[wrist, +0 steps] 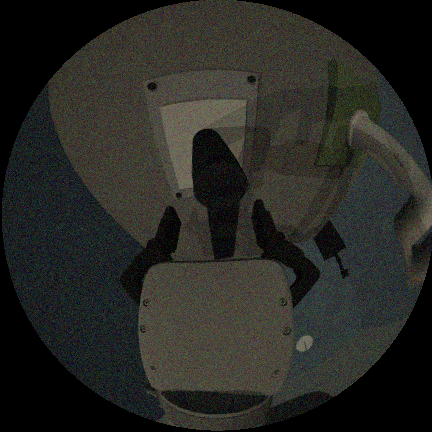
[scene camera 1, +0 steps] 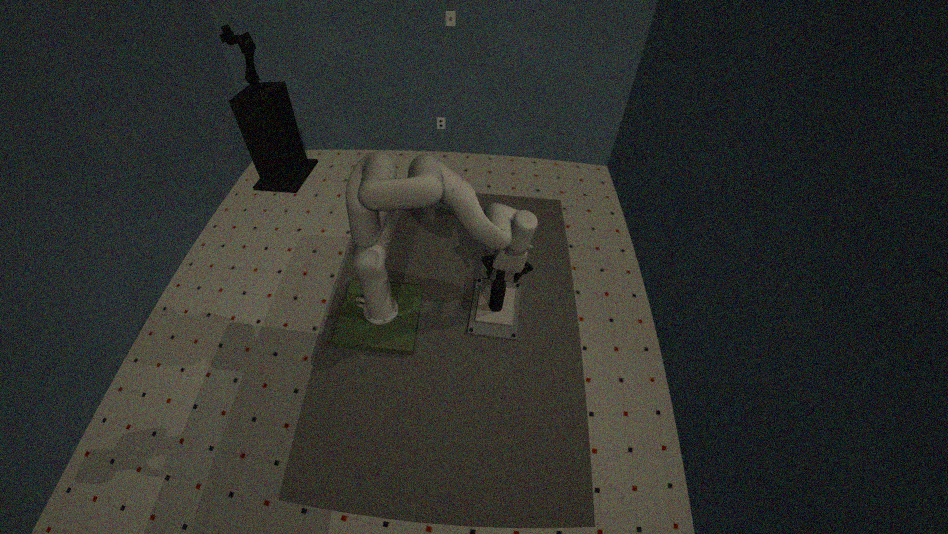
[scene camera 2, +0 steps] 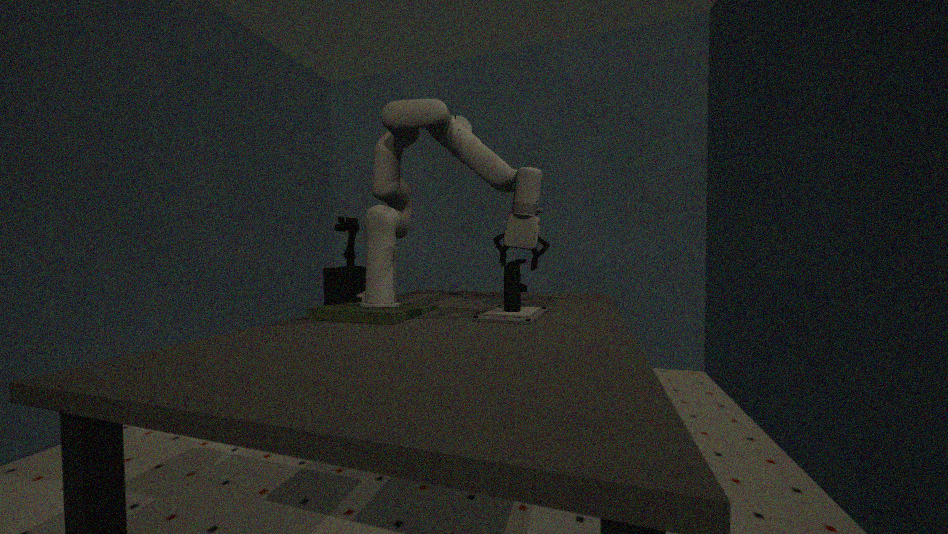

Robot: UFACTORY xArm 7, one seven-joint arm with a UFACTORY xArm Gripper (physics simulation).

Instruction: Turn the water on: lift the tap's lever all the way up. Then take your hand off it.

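Frame: origin at the arm's base, x up, y right, z ahead, level; millimetres.
Where they show: gripper, fingertip midpoint: (wrist: 213, 211) (scene camera 1: 501, 277) (scene camera 2: 517, 268); arm's base at its link origin: (wrist: 357, 128) (scene camera 1: 380, 310) (scene camera 2: 380, 305).
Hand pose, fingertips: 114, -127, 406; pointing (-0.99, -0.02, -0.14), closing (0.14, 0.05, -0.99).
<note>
Things, the pixels of their top centre, and the offset from my fingertips, as dx, dy, dz. "spot": a spot on its surface instead. Level surfaces: height alone.
- black tap at a spot on its surface: (wrist: 212, 155) spot: -8, +59, -3
- pale base plate at its top centre: (wrist: 206, 141) (scene camera 2: 512, 311) (scene camera 1: 495, 306) -125, +37, -6
- table at its surface level: dx -137
The black tap (scene camera 1: 496, 298) (scene camera 2: 511, 290) (wrist: 212, 155) stands upright on a pale base plate (scene camera 1: 492, 329) (scene camera 2: 491, 317) (wrist: 200, 89). Its black lever (scene camera 2: 520, 261) (wrist: 223, 230) is at the top; in scene camera 2 it looks close to level, with a slight upward tilt. My gripper (scene camera 1: 503, 277) (scene camera 2: 518, 265) (wrist: 213, 211) is open and points down at the top of the tap. In the wrist view the lever runs between the two spread fingers, with a gap on each side. Its exact height against the fingertips is hard to tell in the dim light.
The arm's base stands on a green board (scene camera 1: 391, 341) (scene camera 2: 338, 315) (wrist: 332, 145) to the left of the tap in the scene views. The table (scene camera 1: 451, 424) (scene camera 2: 371, 384) carries both. A black pedestal (scene camera 1: 271, 132) with a small dark arm stands beyond the table at the back left.
</note>
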